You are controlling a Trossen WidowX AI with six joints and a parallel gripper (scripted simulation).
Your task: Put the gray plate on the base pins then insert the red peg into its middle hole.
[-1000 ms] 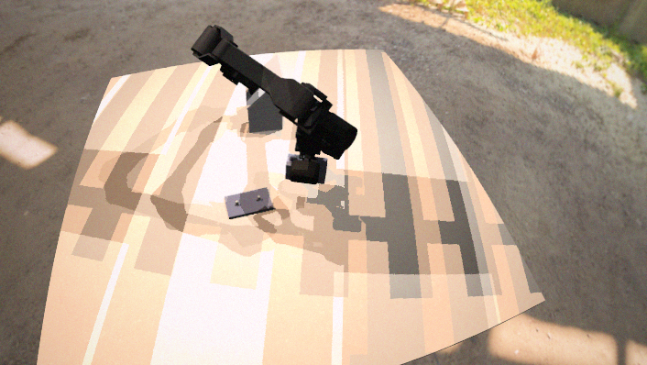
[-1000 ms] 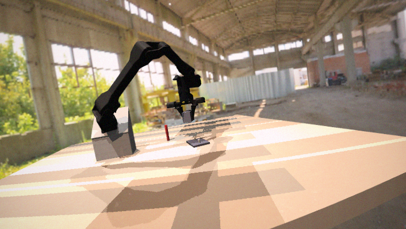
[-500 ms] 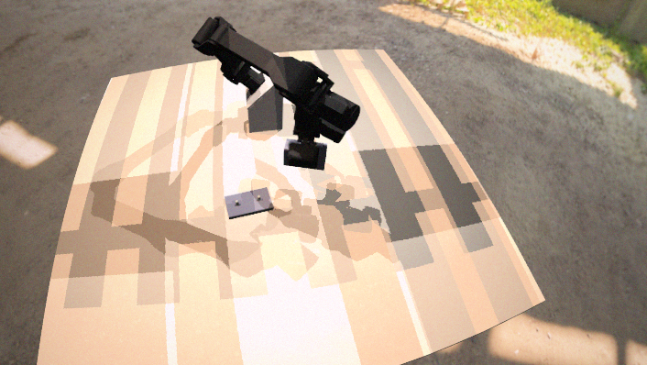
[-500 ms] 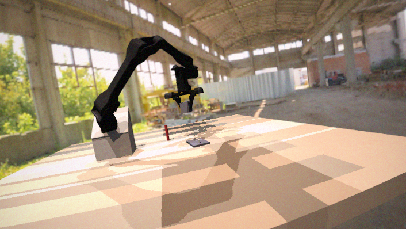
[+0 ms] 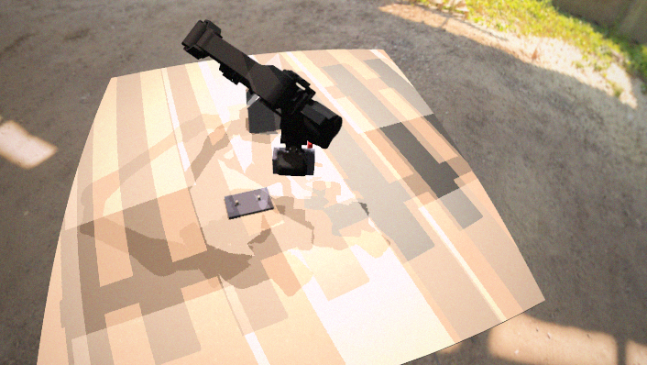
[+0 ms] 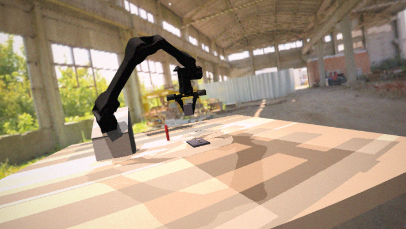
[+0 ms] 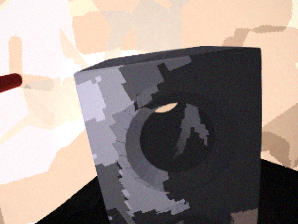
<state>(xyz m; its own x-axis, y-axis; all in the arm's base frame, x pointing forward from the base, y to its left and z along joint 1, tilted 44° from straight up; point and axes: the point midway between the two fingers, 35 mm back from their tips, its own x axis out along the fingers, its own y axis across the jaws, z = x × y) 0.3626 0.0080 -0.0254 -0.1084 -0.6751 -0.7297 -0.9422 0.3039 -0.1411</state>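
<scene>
The base lies 1 cm behind my gripper tip, 12 cm to the right of it and 12 cm below it. Also, from my gripper tip: red peg: 11 cm behind, 8 cm to the left, 9 cm below; gray plate: 3 cm above.
</scene>
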